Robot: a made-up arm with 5 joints.
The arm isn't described. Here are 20 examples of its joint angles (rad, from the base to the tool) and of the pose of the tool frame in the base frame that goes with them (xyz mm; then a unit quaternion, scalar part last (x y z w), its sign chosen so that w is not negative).
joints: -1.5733 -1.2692 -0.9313 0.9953 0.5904
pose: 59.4 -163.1 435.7 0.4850 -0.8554 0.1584 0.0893
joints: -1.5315 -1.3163 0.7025 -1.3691 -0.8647
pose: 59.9 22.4 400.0 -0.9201 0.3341 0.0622 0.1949
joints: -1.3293 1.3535 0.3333 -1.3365 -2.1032
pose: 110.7 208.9 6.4 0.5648 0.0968 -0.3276 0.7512
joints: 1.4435 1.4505 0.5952 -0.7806 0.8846
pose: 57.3 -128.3 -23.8 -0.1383 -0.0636 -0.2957 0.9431
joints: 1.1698 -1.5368 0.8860 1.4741 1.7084
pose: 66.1 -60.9 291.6 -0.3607 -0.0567 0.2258 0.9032
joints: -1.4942 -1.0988 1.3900 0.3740 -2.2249
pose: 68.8 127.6 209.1 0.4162 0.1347 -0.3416 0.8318
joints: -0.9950 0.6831 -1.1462 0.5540 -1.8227
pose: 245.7 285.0 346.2 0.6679 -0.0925 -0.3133 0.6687
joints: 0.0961 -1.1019 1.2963 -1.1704 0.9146
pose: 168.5 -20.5 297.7 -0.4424 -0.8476 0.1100 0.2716
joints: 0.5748 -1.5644 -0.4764 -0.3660 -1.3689
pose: -134.4 108.7 397.9 -0.3738 0.8340 -0.3407 0.2206
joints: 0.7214 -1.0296 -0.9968 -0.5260 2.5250
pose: -90.6 111.7 458.5 0.8816 -0.0247 0.3625 0.3012
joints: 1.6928 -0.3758 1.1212 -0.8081 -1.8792
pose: 17.4 -191.7 227.3 -0.0855 0.7239 0.6650 0.1624
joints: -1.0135 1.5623 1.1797 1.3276 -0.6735
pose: 58.6 -3.3 127.8 -0.7239 0.6134 0.0459 0.3125
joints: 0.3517 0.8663 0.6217 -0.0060 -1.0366
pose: 226.2 -74.2 40.7 0.0159 -0.0414 -0.6576 0.7521
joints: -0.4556 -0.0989 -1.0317 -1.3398 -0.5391
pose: 128.9 28.6 508.6 -0.4488 0.7807 -0.0287 0.4338
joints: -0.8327 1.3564 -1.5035 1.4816 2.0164
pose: 293.8 254.6 164.1 -0.0634 -0.0994 0.9786 0.1686
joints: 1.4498 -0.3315 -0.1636 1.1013 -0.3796
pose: 66.2 -207.5 382.3 -0.2267 -0.4046 -0.7149 0.5232
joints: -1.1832 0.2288 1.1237 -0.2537 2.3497
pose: 122.0 152.4 113.4 0.1240 0.1982 -0.9580 0.1658
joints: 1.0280 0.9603 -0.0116 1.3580 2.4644
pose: 164.7 -207.6 74.1 0.3556 -0.0541 0.5967 0.7173
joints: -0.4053 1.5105 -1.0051 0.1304 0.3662
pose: 388.6 135.5 59.4 0.0198 -0.4502 0.3157 0.8350
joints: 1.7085 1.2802 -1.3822 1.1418 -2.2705
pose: -9.3 -362.6 173.4 -0.0789 0.2503 0.8718 0.4137
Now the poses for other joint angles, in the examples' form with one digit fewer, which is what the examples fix.
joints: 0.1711 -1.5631 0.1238 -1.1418 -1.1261
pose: -75 13 411 -0.421 0.767 -0.302 0.378
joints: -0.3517 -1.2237 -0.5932 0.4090 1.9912
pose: -55 -48 472 -0.712 -0.698 0.074 0.033
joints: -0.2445 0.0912 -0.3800 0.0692 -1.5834
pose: 332 61 385 0.629 -0.461 -0.400 0.481
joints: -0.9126 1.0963 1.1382 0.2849 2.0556
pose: 83 28 61 0.238 0.390 0.884 0.099
